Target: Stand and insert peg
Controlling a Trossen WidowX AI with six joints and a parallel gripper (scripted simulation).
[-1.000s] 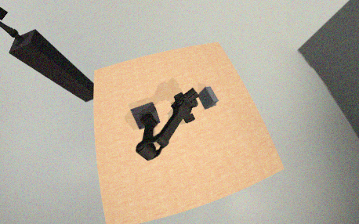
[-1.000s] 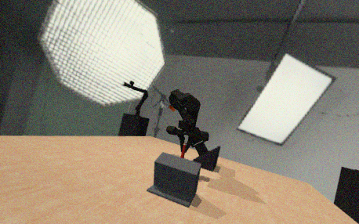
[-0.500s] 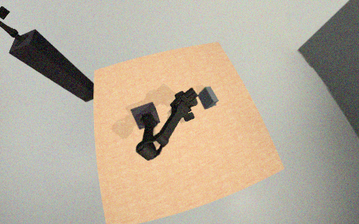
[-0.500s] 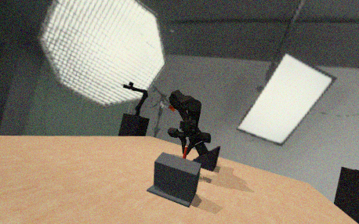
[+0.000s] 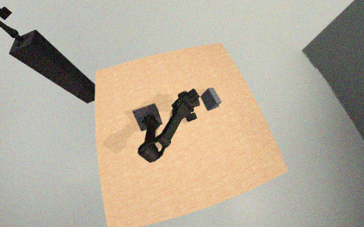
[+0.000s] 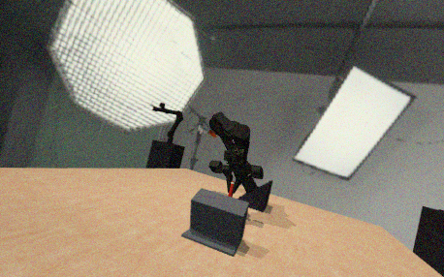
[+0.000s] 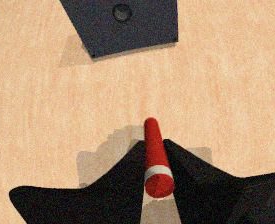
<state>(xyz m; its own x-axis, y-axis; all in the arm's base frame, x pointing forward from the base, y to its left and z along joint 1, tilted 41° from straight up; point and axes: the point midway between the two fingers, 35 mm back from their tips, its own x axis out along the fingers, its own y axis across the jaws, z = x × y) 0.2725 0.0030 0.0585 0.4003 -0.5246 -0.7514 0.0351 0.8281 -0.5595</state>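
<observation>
Now: gripper tip 17 cm short of the sloped panel, 4 cm above it and 2 cm to the right of it. Round my gripper tip: red peg (1 cm behind, 1 cm above).
</observation>
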